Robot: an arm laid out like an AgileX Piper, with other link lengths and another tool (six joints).
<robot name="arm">
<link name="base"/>
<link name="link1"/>
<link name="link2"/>
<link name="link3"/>
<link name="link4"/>
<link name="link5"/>
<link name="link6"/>
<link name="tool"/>
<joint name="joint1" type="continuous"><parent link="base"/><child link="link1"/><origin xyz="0 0 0.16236" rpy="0 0 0"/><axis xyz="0 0 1"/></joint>
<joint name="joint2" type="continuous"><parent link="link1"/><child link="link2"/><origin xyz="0 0 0" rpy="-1.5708 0 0"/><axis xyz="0 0 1"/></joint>
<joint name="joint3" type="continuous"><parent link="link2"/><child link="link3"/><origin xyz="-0.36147 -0.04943 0" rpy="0 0 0"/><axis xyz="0 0 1"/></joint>
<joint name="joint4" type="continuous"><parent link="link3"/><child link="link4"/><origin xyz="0.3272 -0.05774 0" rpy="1.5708 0 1.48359"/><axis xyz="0 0 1"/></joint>
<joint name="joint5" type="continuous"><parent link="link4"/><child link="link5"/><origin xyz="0 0 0" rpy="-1.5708 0 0"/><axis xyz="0 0 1"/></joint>
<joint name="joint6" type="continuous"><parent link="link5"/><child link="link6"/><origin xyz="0 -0.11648 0" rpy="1.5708 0 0"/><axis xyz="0 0 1"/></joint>
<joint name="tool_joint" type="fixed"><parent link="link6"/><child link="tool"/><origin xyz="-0.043 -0.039 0.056" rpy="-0.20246 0 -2.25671"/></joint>
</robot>
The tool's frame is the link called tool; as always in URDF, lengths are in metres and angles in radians. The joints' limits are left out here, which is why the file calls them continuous.
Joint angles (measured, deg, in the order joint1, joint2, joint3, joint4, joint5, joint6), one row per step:
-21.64 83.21 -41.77 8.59 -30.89 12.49
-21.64 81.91 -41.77 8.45 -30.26 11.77
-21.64 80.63 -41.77 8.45 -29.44 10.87
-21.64 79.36 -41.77 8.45 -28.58 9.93
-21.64 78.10 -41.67 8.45 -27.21 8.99
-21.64 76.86 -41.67 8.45 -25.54 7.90
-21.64 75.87 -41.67 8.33 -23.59 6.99
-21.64 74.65 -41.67 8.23 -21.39 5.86
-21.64 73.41 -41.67 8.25 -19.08 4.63
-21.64 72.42 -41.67 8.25 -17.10 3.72
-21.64 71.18 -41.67 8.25 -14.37 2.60
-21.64 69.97 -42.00 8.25 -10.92 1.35
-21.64 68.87 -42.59 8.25 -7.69 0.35
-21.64 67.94 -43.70 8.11 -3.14 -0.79
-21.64 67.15 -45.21 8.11 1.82 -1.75
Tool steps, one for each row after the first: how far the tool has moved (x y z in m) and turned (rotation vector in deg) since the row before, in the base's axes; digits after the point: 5 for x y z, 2 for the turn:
-0.00368 0.00235 0.00924 -0.95 -0.29 0.23
-0.00382 0.00229 0.00843 -0.92 -0.07 0.18
-0.00390 0.00238 0.00817 -0.93 -0.01 0.18
-0.00394 0.00260 0.00562 -0.67 0.55 0.24
-0.00355 0.00267 0.00539 -0.71 0.80 0.30
-0.00246 0.00249 0.00250 -0.44 1.24 0.39
-0.00330 0.00303 0.00355 -0.61 1.34 0.45
-0.00355 0.00306 0.00322 -0.57 1.42 0.44
-0.00288 0.00253 0.00202 -0.35 1.22 0.39
-0.00367 0.00332 0.00163 -0.32 1.74 0.54
-0.00293 0.00347 0.00199 -0.25 2.16 0.70
-0.00250 0.00309 0.00382 -0.18 1.72 0.65
-0.00104 0.00339 0.00322 -0.02 2.68 0.95
-0.00068 0.00321 0.00424 0.31 2.69 0.95

